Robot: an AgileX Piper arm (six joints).
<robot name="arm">
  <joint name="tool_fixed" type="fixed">
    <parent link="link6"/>
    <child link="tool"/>
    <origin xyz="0 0 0" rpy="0 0 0"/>
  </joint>
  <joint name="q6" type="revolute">
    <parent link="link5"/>
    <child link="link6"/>
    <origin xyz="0 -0.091 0" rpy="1.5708 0 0"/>
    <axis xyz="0 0 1"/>
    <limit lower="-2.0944" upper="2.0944"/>
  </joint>
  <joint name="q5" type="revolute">
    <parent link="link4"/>
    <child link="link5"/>
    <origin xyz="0 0 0" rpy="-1.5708 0 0"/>
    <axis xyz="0 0 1"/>
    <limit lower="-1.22" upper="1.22"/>
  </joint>
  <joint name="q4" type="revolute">
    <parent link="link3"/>
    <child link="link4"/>
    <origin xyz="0.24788 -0.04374 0" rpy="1.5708 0 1.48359"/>
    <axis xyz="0 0 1"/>
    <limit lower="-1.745" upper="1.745"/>
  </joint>
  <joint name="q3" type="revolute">
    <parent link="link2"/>
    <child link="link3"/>
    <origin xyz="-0.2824 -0.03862 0" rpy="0 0 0"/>
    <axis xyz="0 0 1"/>
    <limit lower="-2.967" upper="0"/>
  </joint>
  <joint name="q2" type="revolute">
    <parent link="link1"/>
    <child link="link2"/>
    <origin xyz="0 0 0" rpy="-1.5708 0 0"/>
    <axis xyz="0 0 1"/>
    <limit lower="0" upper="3.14"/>
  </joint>
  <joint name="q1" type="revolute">
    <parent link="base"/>
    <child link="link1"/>
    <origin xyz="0 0 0.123" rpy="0 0 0"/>
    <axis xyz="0 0 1"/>
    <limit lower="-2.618" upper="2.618"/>
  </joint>
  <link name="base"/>
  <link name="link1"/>
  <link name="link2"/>
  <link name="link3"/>
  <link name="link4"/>
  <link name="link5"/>
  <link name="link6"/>
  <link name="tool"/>
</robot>
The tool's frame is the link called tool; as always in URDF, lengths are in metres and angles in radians.
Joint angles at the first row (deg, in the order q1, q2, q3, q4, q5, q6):
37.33 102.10 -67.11 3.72 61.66 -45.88
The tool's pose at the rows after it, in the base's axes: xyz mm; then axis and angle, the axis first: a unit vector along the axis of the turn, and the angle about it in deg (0 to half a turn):
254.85 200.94 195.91 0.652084 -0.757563 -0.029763 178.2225
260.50 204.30 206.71 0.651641 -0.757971 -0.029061 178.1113
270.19 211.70 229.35 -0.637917 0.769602 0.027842 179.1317
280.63 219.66 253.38 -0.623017 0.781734 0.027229 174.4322
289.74 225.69 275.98 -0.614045 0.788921 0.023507 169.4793
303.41 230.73 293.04 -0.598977 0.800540 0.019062 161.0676
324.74 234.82 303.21 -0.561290 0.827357 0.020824 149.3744
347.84 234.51 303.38 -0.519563 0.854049 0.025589 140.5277
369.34 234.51 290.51 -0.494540 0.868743 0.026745 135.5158
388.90 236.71 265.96 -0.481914 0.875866 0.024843 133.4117
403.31 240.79 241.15 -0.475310 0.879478 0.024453 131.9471
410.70 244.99 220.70 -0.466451 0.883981 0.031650 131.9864
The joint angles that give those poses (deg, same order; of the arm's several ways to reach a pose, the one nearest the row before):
37.33 102.39 -68.03 3.72 62.66 -45.88
37.22 102.79 -71.26 3.53 65.60 -45.67
37.22 102.79 -76.72 3.47 68.23 -43.35
37.22 102.79 -82.24 3.47 68.99 -40.97
37.22 102.79 -87.19 2.99 68.93 -39.39
36.74 102.79 -90.32 2.40 63.61 -37.58
35.53 103.34 -91.64 1.91 52.63 -33.53
33.76 104.95 -92.12 1.54 42.62 -29.62
32.25 107.81 -92.16 1.41 34.78 -27.89
31.19 111.85 -92.16 1.41 28.65 -27.40
30.72 115.69 -92.16 1.52 23.35 -27.18
30.64 118.58 -92.16 2.65 20.47 -27.07

